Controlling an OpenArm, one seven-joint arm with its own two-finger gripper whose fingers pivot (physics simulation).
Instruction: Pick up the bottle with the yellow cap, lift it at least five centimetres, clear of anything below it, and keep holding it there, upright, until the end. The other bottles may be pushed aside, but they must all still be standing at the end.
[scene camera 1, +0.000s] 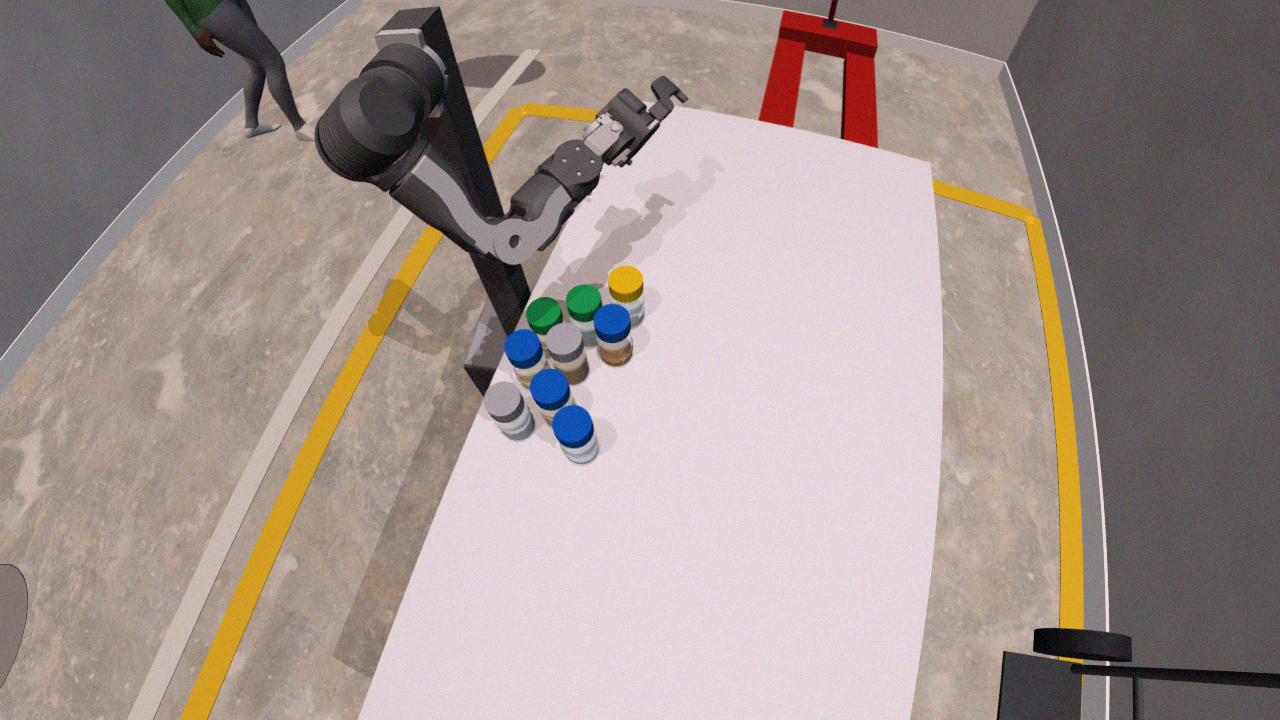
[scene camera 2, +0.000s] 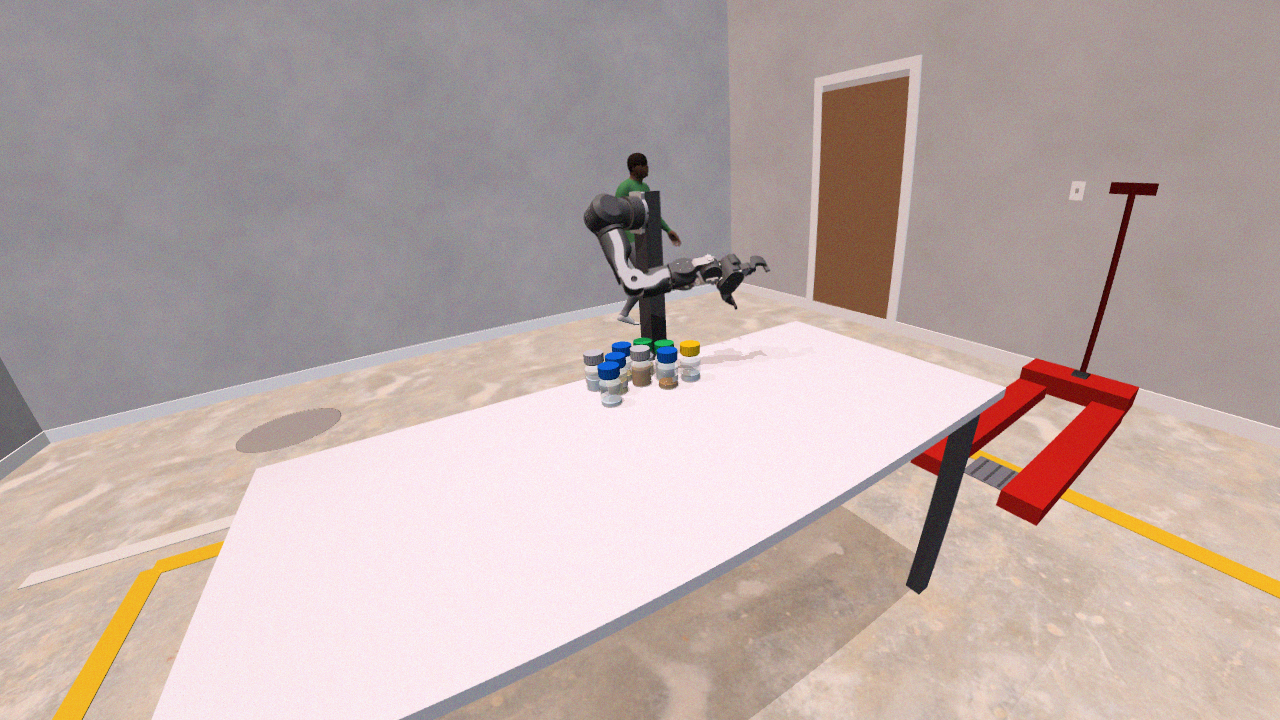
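The bottle with the yellow cap (scene camera 1: 626, 291) (scene camera 2: 689, 360) stands upright on the white table (scene camera 1: 760, 447) (scene camera 2: 537, 501), at the end of the bottle group nearest the gripper. A green-capped bottle (scene camera 1: 584, 308) (scene camera 2: 663, 350) and a blue-capped bottle (scene camera 1: 614, 333) (scene camera 2: 666, 367) stand close beside it. My gripper (scene camera 1: 657, 128) (scene camera 2: 750, 284) is open and empty, its fingers spread wide. It hangs well above the table, beyond the yellow-capped bottle in scene camera 1 and up to its right in scene camera 2.
Another green-capped bottle (scene camera 1: 544, 317), two grey-capped bottles (scene camera 1: 566, 351) (scene camera 1: 507, 409) and several blue-capped bottles, including the outermost one (scene camera 1: 574, 432) (scene camera 2: 609, 383), stand upright in the group. The arm's dark post (scene camera 1: 465, 134) (scene camera 2: 652, 313) rises behind the table edge. A person stands behind.
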